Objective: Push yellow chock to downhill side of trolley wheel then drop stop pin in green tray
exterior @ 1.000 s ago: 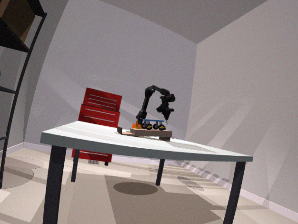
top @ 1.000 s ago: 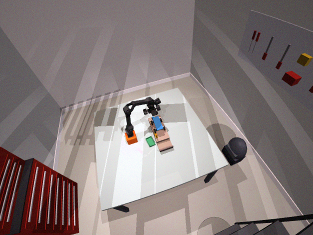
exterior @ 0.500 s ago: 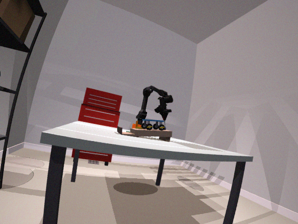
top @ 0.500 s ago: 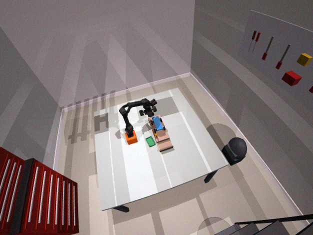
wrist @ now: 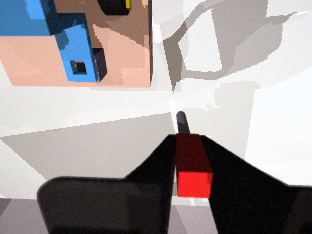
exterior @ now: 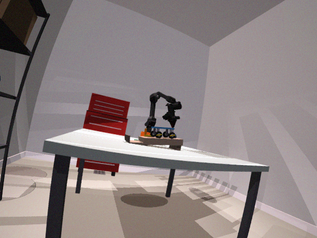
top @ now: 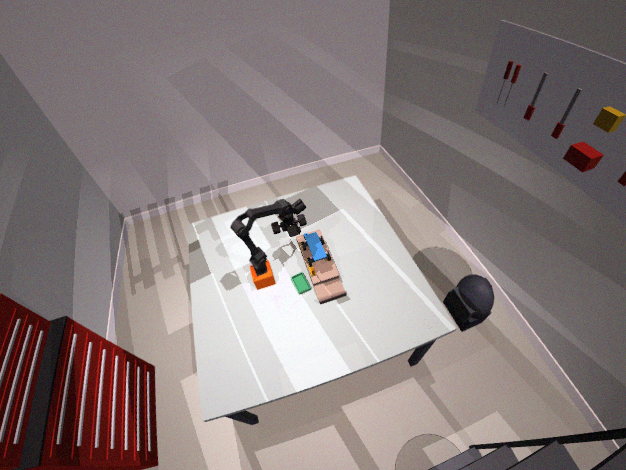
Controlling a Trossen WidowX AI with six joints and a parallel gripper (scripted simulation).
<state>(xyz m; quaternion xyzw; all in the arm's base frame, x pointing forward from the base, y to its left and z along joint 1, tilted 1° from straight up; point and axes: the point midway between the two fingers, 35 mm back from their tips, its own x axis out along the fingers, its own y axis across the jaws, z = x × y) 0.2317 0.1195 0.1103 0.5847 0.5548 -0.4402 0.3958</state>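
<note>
The green tray lies 250 mm to the right of my gripper tip, 190 mm below it and 50 mm behind it. From my gripper tip the other things lie so: blue-topped trolley (140 mm to the right, 90 mm ahead, 70 mm below); tan ramp (150 mm to the right, 130 mm below, 90 mm ahead); red-headed stop pin (right at my gripper tip).
</note>
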